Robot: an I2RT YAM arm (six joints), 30 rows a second.
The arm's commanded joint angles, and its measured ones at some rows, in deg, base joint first. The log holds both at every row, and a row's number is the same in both.
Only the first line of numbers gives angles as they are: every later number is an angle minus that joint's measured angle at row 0.
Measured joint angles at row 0: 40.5 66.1 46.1 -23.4 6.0 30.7
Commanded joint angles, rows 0 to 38: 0.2 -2.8 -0.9 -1.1 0.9 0.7; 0.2 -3.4 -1.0 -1.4 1.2 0.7; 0.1 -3.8 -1.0 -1.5 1.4 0.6; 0.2 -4.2 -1.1 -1.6 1.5 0.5; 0.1 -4.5 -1.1 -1.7 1.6 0.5; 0.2 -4.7 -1.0 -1.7 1.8 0.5; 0.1 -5.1 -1.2 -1.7 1.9 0.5; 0.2 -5.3 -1.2 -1.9 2.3 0.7; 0.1 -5.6 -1.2 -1.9 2.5 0.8; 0.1 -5.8 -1.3 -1.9 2.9 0.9; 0.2 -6.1 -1.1 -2.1 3.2 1.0; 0.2 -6.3 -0.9 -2.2 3.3 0.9; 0.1 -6.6 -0.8 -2.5 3.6 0.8; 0.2 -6.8 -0.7 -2.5 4.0 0.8; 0.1 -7.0 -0.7 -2.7 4.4 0.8; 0.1 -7.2 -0.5 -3.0 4.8 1.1; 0.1 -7.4 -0.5 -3.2 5.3 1.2; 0.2 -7.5 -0.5 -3.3 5.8 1.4; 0.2 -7.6 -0.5 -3.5 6.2 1.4; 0.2 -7.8 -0.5 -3.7 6.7 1.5; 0.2 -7.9 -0.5 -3.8 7.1 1.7; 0.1 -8.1 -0.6 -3.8 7.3 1.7; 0.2 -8.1 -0.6 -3.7 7.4 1.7; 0.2 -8.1 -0.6 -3.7 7.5 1.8; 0.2 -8.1 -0.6 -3.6 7.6 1.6; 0.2 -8.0 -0.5 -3.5 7.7 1.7; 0.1 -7.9 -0.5 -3.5 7.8 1.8; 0.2 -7.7 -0.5 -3.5 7.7 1.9; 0.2 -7.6 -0.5 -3.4 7.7 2.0; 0.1 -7.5 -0.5 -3.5 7.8 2.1; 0.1 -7.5 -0.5 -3.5 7.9 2.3; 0.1 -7.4 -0.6 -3.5 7.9 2.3; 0.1 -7.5 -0.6 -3.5 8.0 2.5; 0.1 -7.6 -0.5 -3.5 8.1 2.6; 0.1 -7.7 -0.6 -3.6 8.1 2.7; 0.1 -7.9 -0.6 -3.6 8.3 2.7; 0.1 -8.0 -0.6 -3.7 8.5 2.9; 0.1 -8.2 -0.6 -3.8 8.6 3.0; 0.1 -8.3 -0.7 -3.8 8.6 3.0
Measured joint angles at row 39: 0.0 -7.2 -0.2 -2.8 7.1 1.9
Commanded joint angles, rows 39 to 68: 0.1 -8.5 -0.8 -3.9 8.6 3.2; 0.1 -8.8 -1.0 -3.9 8.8 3.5; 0.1 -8.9 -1.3 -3.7 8.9 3.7; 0.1 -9.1 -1.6 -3.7 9.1 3.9; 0.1 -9.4 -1.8 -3.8 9.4 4.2; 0.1 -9.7 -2.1 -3.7 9.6 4.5; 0.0 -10.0 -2.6 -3.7 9.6 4.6; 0.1 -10.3 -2.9 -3.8 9.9 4.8; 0.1 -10.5 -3.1 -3.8 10.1 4.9; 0.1 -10.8 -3.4 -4.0 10.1 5.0; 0.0 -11.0 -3.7 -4.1 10.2 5.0; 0.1 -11.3 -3.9 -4.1 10.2 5.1; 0.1 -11.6 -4.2 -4.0 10.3 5.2; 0.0 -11.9 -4.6 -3.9 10.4 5.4; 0.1 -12.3 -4.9 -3.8 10.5 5.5; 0.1 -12.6 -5.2 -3.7 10.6 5.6; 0.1 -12.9 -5.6 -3.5 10.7 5.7; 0.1 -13.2 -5.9 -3.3 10.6 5.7; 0.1 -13.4 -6.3 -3.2 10.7 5.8; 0.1 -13.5 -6.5 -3.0 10.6 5.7; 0.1 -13.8 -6.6 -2.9 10.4 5.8; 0.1 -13.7 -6.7 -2.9 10.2 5.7; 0.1 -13.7 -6.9 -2.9 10.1 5.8; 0.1 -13.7 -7.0 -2.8 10.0 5.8; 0.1 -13.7 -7.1 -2.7 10.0 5.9; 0.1 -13.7 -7.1 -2.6 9.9 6.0; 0.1 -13.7 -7.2 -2.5 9.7 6.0; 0.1 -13.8 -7.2 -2.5 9.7 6.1; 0.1 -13.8 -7.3 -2.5 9.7 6.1; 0.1 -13.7 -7.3 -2.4 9.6 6.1
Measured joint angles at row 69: 0.0 -13.0 -6.2 -3.1 9.4 5.4
